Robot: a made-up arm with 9 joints. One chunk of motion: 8 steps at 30 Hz.
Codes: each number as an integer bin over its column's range. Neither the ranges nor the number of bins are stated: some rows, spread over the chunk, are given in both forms.
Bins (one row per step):
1: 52 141 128 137 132 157 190 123 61
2: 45 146 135 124 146 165 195 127 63
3: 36 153 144 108 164 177 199 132 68
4: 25 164 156 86 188 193 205 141 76
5: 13 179 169 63 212 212 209 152 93
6: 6 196 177 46 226 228 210 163 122
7: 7 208 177 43 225 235 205 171 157
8: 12 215 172 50 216 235 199 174 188
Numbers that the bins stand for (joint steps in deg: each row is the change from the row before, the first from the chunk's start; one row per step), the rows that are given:
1: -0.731 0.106 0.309 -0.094 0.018 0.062 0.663 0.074 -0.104
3: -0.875 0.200 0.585 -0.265 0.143 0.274 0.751 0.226 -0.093
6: -1.146 0.537 1.154 -0.629 0.386 0.814 0.859 0.749 -0.009
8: -1.092 0.686 1.068 -0.606 0.347 0.888 0.751 0.934 0.095
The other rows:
2: -0.794 0.145 0.429 -0.171 0.073 0.147 0.712 0.142 -0.101
4: -0.975 0.286 0.792 -0.394 0.237 0.444 0.810 0.378 -0.081
5: -1.083 0.404 1.016 -0.529 0.331 0.645 0.849 0.563 -0.054
7: -1.137 0.631 1.154 -0.647 0.382 0.888 0.810 0.884 0.046

